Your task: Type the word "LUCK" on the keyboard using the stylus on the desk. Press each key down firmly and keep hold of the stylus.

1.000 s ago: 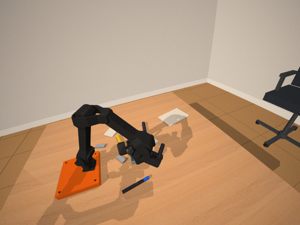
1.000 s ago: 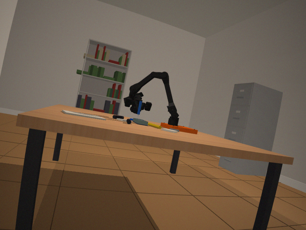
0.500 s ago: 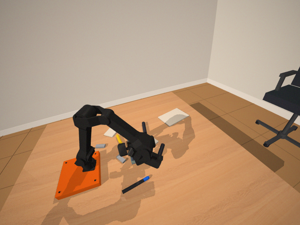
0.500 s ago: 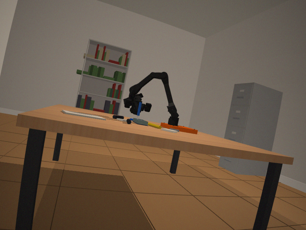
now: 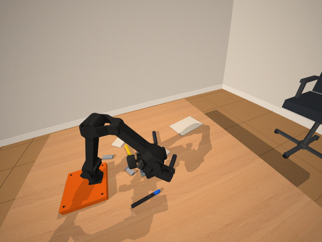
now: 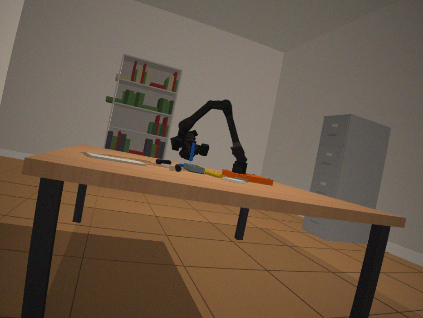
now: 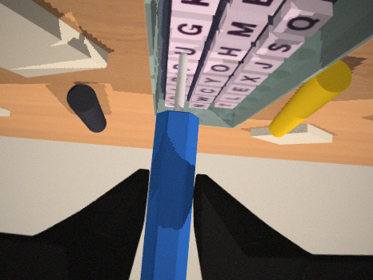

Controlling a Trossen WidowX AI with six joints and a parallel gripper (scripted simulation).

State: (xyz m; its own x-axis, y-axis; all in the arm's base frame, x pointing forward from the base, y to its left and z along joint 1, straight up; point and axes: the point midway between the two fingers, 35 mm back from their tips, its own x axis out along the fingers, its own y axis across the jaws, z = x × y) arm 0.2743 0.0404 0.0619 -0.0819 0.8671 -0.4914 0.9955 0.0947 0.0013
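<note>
My gripper tip is now 6 cm above the U key. Round my gripper tip: yellow highlighter (11 cm behind, 8 cm to the left, 6 cm below); blue stylus (1 cm below); cream pad (9 cm ahead, 7 cm below, 4 cm to the left).
</note>
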